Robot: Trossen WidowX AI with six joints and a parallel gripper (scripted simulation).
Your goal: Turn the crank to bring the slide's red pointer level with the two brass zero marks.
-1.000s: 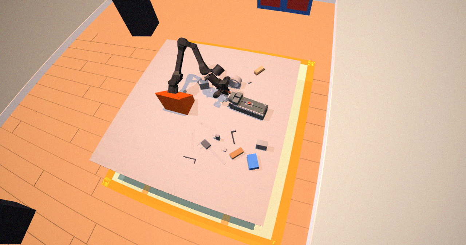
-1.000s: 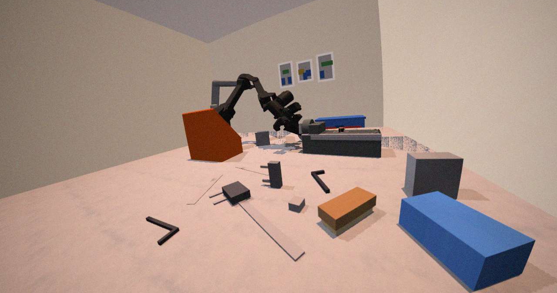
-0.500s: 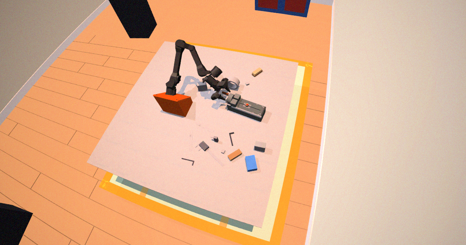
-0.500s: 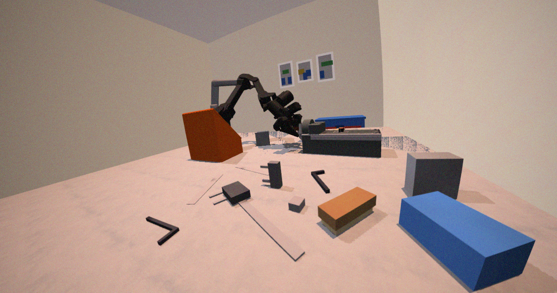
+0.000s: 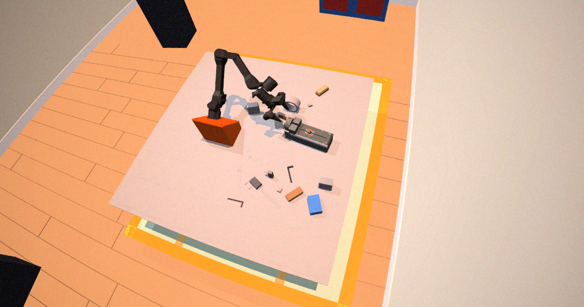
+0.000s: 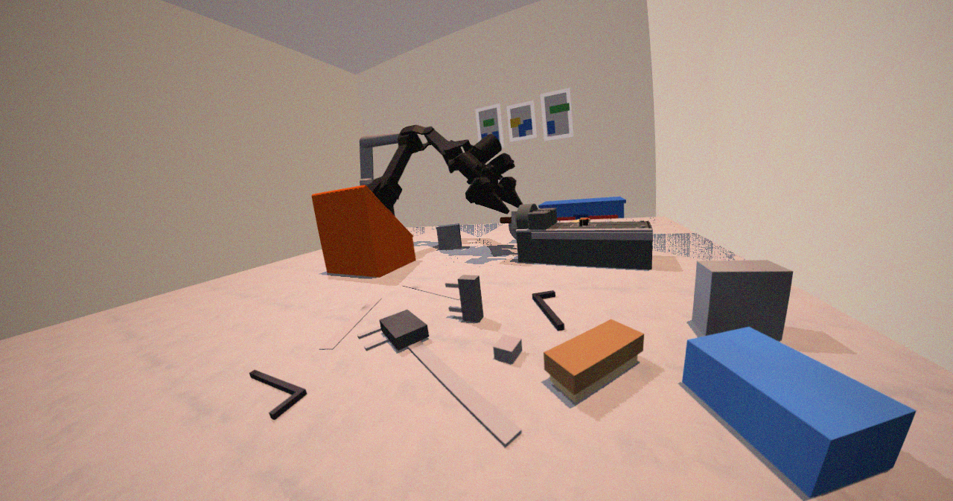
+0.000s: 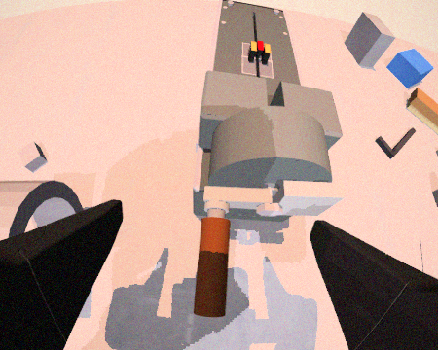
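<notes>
Now: gripper tip 2 cm past the crank handle, 1 cm to the right of it and 2 cm above it. Round my gripper tip: red pointer (15 cm ahead, 7 cm to the right, 3 cm below); then blue block (23 cm ahead, 46 cm to the right, 9 cm below).
</notes>
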